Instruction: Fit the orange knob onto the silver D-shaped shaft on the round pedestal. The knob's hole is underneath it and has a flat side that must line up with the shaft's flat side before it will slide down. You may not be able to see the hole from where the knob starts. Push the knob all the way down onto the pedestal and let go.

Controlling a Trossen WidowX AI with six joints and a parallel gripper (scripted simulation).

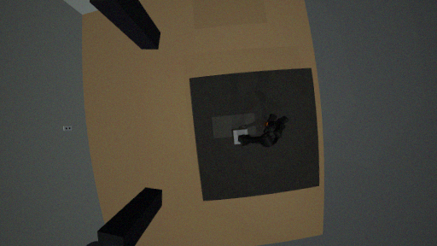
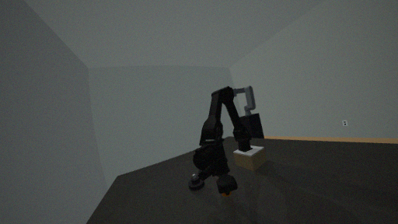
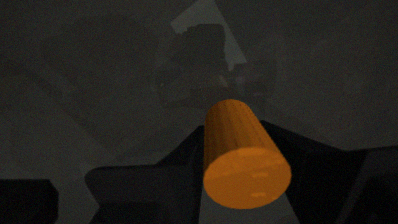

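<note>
The dark round pedestal is 9 cm ahead of my gripper tip and 16 cm to the right of it. The rest, counted from my gripper tip: orange knob: 3 cm above.
</note>
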